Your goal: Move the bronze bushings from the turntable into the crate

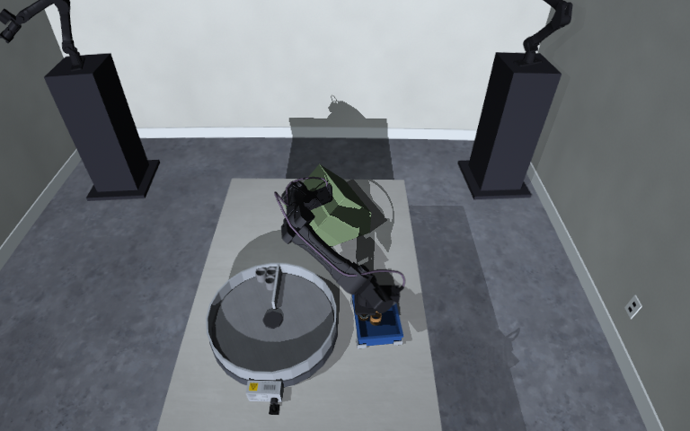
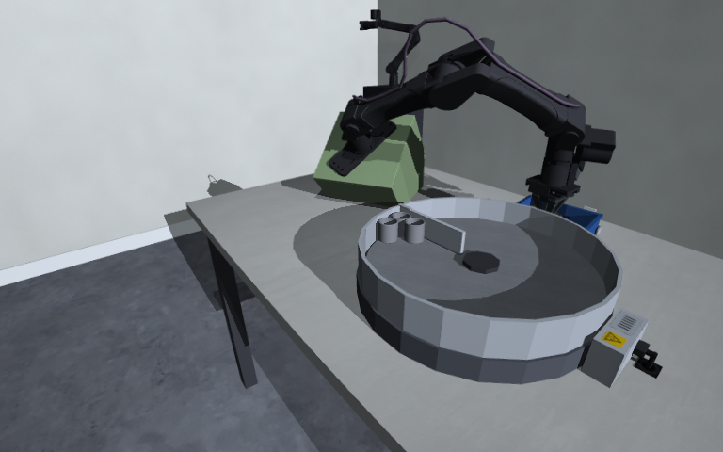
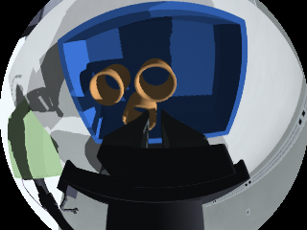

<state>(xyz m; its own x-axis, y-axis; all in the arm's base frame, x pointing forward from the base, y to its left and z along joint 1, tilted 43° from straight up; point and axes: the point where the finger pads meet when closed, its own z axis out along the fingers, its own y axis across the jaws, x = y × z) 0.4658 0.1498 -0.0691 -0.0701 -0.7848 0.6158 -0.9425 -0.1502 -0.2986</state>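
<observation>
Now: hand 4 cm to the right of the blue crate and 2 cm above it. Also, from my hand: turntable: 30 cm to the right, 1 cm ahead, 1 cm above.
</observation>
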